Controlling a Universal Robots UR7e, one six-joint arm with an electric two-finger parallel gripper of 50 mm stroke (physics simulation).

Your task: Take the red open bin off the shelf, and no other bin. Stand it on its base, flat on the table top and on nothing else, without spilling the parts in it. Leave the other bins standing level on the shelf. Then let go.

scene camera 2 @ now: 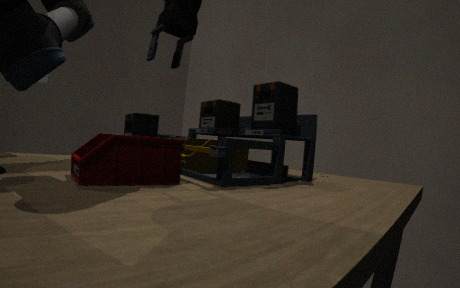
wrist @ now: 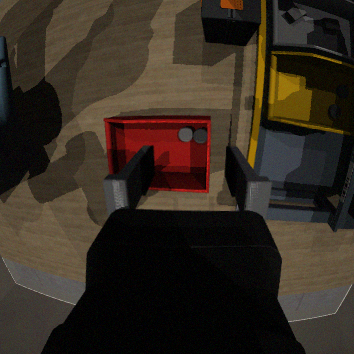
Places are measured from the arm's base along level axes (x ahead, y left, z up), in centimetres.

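Pixels of known places: gripper, fingertip midpoint: [scene camera 2: 162, 63] [wrist: 189, 160].
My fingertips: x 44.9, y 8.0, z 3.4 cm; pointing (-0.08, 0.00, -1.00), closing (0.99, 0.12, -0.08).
Behind a point stands the place of what it marks.
The red open bin [scene camera 2: 130, 160] @[x 38.1, y -1.8, z -15.0 cm] [wrist: 145, 137] @[x 35.6, y 4.1, z -18.5 cm] stands upright on its base, flat on the wooden table top [scene camera 2: 250, 225] @[x 44.7, y -22.5, z -18.8 cm] [wrist: 195, 95] @[x 43.2, y 12.1, z -18.8 cm], apart from the shelf. Two round grey parts [wrist: 185, 134] @[x 42.5, y 5.7, z -17.5 cm] [wrist: 200, 135] @[x 44.9, y 5.9, z -17.5 cm] lie in it. My gripper [scene camera 2: 163, 63] @[x 44.9, y 8.0, z 3.4 cm] [wrist: 189, 160] @[x 44.9, y 8.0, z 3.4 cm] is open and empty, high above the table and well clear of the bin. The blue-grey shelf [scene camera 2: 308, 160] @[x 78.8, y -1.5, z -13.8 cm] [wrist: 302, 155] @[x 62.9, y 5.5, z -18.2 cm] stands to the right of the red bin. A yellow bin [scene camera 2: 205, 160] @[x 58.3, y 11.0, z -15.5 cm] [wrist: 295, 95] @[x 59.3, y 15.1, z -17.9 cm] sits level on it. A grey bin [wrist: 320, 30] @[x 62.9, y 27.9, z -17.9 cm] with dark parts lies beyond the yellow one, partly cut off.
Two dark boxes [scene camera 2: 220, 116] @[x 68.8, y 22.9, z -3.9 cm] [scene camera 2: 275, 107] @[x 69.1, y 1.1, z -2.6 cm] with labels stand on top of the shelf. Another dark box [scene camera 2: 142, 124] @[x 45.9, y 21.3, z -8.5 cm] shows behind the red bin. In the wrist view a dark box [wrist: 231, 22] @[x 47.0, y 21.3, z -6.6 cm] with an orange patch is at the top. The table's right edge [scene camera 2: 412, 200] @[x 79.7, y -27.6, z -19.0 cm] slopes away.
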